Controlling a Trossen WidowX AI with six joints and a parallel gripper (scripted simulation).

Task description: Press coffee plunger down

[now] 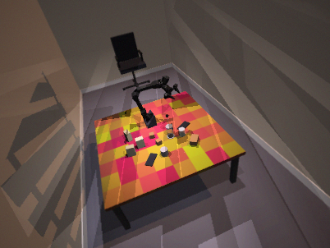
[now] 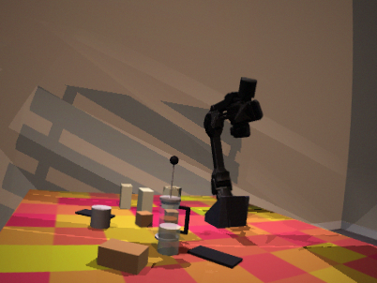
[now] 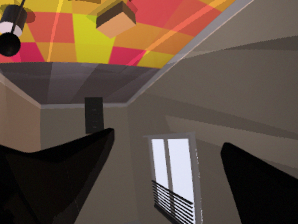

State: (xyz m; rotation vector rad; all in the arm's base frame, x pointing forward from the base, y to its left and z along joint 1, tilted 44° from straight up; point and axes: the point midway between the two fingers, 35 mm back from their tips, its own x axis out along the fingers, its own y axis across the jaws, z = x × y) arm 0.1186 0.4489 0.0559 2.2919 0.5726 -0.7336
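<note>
My gripper tip is now 260 mm above the coffee press, 140 mm to the left of it and 90 mm short of it. Also, from my gripper tip: glass cup (360 mm below, 120 mm ahead, 30 mm to the right); then grey cylinder (360 mm below, 330 mm ahead, 260 mm to the right).
</note>
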